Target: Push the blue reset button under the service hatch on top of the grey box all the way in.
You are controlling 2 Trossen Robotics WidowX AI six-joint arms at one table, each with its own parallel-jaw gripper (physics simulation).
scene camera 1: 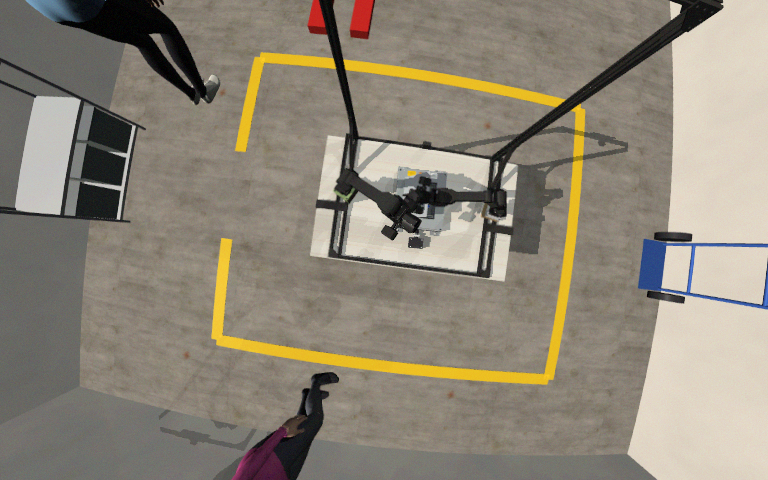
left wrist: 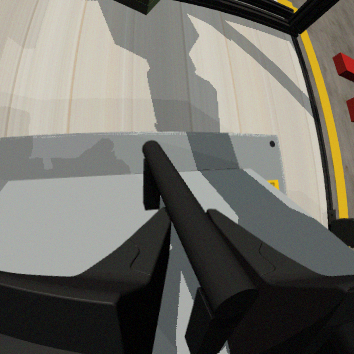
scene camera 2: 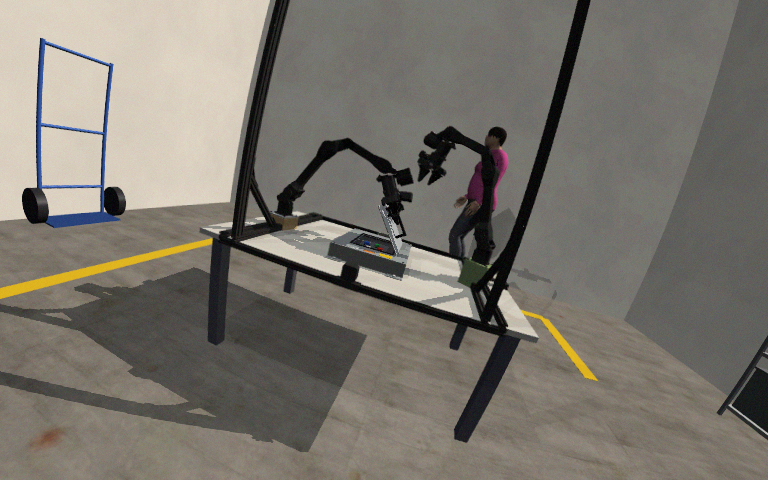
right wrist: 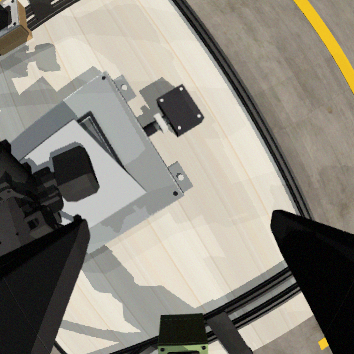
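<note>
The grey box lies on the table. Its pale service hatch stands tilted open above the dark recess. The blue button shows small in that recess in scene camera 2; how far in it sits, I cannot tell. My left gripper is shut on the hatch's black bar handle, which runs between its fingertips. My right gripper is open and empty, high above the table to the right of the hatch in scene camera 2.
Green and red controls sit beside the blue button. A black block lies beside the box, joined to it by a short connector. Black frame rails edge the table. The arm bases are green and brown. A person stands behind the table.
</note>
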